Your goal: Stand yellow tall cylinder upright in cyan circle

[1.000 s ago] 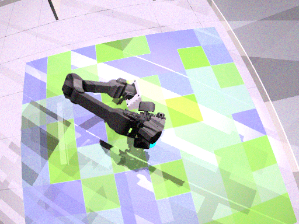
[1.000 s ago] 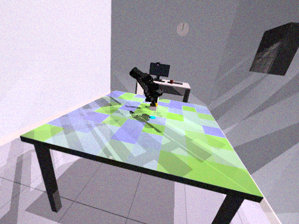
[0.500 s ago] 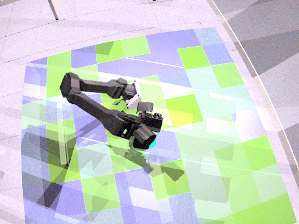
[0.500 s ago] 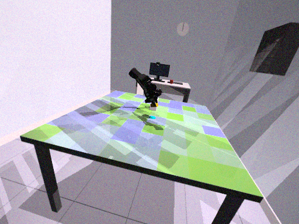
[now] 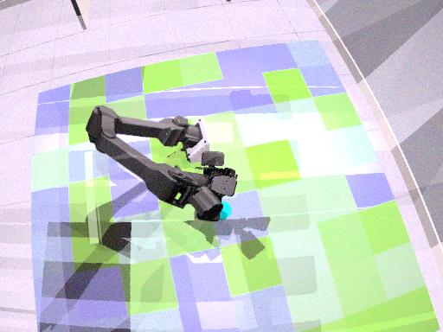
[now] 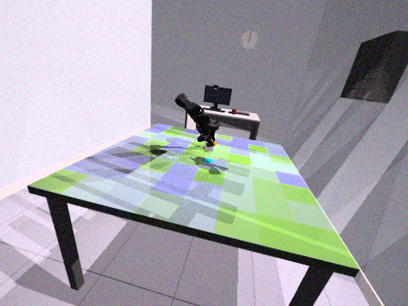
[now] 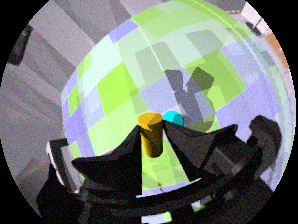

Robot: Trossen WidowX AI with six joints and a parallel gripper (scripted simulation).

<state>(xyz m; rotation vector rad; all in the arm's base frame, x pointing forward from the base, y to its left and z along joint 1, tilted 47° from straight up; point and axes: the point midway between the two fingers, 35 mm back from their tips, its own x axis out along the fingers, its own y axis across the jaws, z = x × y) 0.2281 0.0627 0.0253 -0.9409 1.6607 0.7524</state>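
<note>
Now: gripper tip 120 mm above the cyan circle, 20 mm to the left of it and 20 mm short of it. Round my gripper tip: yellow cylinder 20 mm to the right, 10 mm below, 10 mm behind.
</note>
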